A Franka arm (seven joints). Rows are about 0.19 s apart.
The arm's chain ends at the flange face. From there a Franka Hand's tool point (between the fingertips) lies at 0.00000 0.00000 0.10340 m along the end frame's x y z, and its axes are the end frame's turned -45 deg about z.
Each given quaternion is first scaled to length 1.
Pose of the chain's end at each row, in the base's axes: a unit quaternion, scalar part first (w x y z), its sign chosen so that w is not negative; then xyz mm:
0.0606 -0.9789 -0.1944 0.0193 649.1 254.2 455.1
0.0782 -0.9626 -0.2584 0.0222 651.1 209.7 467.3
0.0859 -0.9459 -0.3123 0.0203 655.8 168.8 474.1
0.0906 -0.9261 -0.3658 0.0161 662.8 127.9 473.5
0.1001 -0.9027 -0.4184 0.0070 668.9 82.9 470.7
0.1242 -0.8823 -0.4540 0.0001 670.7 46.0 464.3
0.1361 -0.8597 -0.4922 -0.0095 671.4 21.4 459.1
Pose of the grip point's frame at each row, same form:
0.0634 -0.8300 -0.5542 -0.0054 642.8 265.7 352.5
0.0807 -0.7904 -0.6071 -0.0094 642.5 224.1 365.3
0.0871 -0.7544 -0.6505 -0.0141 646.3 184.3 372.3
0.0899 -0.7156 -0.6924 -0.0198 652.9 144.0 371.9
0.0952 -0.6739 -0.7320 -0.0318 658.9 101.0 369.4
0.1148 -0.6414 -0.7571 -0.0474 659.0 68.7 364.1
0.1221 -0.6059 -0.7837 -0.0609 659.2 46.6 359.5

